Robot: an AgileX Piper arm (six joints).
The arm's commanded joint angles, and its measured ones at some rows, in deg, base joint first. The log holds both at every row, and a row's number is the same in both.
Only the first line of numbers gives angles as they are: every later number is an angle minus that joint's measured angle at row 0.
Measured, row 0:
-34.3 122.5 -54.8 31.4 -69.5 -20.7
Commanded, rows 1 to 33:
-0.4 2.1 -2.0 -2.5 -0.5 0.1
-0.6 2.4 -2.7 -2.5 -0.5 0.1
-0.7 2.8 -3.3 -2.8 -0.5 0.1
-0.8 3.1 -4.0 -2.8 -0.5 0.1
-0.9 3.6 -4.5 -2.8 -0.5 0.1
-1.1 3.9 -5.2 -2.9 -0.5 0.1
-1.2 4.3 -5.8 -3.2 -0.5 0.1
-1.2 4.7 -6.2 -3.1 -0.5 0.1
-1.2 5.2 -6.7 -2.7 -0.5 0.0
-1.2 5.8 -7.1 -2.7 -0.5 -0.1
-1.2 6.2 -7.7 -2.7 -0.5 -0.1
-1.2 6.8 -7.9 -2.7 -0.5 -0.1
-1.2 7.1 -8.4 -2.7 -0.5 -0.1
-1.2 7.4 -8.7 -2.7 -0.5 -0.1
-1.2 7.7 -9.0 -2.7 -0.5 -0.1
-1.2 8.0 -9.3 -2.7 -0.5 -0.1
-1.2 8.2 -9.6 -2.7 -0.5 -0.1
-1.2 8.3 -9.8 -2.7 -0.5 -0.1
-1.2 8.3 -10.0 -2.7 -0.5 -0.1
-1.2 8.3 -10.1 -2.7 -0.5 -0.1
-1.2 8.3 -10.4 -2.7 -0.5 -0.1
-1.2 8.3 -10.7 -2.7 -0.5 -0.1
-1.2 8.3 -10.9 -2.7 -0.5 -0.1
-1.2 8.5 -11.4 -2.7 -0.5 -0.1
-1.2 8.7 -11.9 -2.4 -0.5 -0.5
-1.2 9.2 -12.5 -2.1 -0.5 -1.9
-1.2 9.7 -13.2 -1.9 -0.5 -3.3
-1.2 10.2 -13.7 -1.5 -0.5 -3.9
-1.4 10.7 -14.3 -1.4 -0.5 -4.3
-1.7 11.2 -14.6 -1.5 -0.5 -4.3
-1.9 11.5 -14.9 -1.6 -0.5 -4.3
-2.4 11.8 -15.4 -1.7 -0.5 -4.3
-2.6 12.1 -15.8 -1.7 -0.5 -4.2
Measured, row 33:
-1.2 10.7 -14.3 -1.7 0.0 -3.4
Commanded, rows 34 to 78:
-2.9 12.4 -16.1 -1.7 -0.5 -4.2
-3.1 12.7 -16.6 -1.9 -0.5 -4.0
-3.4 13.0 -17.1 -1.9 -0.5 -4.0
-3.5 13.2 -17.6 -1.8 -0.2 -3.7
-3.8 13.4 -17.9 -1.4 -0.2 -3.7
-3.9 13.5 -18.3 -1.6 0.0 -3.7
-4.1 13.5 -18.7 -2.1 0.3 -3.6
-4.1 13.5 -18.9 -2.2 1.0 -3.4
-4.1 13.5 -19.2 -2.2 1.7 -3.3
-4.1 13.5 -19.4 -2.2 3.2 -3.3
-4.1 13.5 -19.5 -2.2 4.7 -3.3
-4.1 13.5 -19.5 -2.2 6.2 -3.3
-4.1 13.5 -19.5 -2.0 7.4 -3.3
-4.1 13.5 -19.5 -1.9 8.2 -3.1
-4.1 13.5 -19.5 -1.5 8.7 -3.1
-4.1 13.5 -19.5 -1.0 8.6 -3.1
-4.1 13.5 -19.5 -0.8 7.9 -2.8
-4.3 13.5 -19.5 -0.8 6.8 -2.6
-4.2 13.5 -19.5 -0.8 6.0 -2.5
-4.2 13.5 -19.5 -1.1 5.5 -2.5
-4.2 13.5 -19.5 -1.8 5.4 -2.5
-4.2 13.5 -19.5 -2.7 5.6 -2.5
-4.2 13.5 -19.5 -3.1 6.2 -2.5
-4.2 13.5 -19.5 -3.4 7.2 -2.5
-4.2 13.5 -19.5 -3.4 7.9 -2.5
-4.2 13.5 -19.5 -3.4 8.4 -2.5
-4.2 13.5 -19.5 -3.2 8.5 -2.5
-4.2 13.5 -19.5 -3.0 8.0 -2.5
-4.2 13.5 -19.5 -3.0 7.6 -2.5
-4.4 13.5 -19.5 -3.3 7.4 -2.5
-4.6 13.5 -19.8 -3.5 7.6 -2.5
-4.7 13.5 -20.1 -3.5 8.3 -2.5
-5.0 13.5 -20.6 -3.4 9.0 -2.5
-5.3 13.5 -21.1 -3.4 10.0 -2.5
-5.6 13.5 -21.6 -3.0 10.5 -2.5
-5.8 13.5 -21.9 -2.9 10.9 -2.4
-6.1 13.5 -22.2 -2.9 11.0 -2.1
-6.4 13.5 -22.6 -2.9 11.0 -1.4
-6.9 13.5 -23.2 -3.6 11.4 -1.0
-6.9 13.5 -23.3 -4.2 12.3 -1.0
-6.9 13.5 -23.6 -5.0 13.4 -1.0
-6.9 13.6 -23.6 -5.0 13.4 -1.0
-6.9 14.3 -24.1 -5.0 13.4 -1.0
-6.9 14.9 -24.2 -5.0 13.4 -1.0
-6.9 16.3 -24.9 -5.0 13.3 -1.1
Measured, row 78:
-6.6 13.8 -23.5 -4.2 13.2 -1.1
